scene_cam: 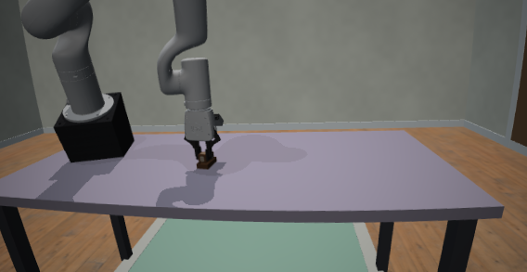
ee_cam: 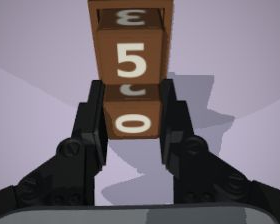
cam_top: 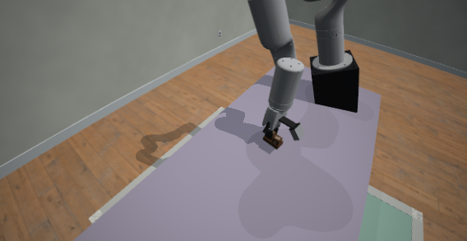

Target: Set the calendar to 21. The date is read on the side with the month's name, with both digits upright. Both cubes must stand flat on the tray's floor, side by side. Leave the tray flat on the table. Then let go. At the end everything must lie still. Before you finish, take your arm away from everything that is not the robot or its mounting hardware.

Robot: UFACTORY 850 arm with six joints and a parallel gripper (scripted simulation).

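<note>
Now: hand 4 cm above the brown tray and 2 cm to the right of it. Also, from my hand: brown cube 1 cm below; then digit cube 3 cm to the left, 2 cm below, 1 cm ahead.
</note>
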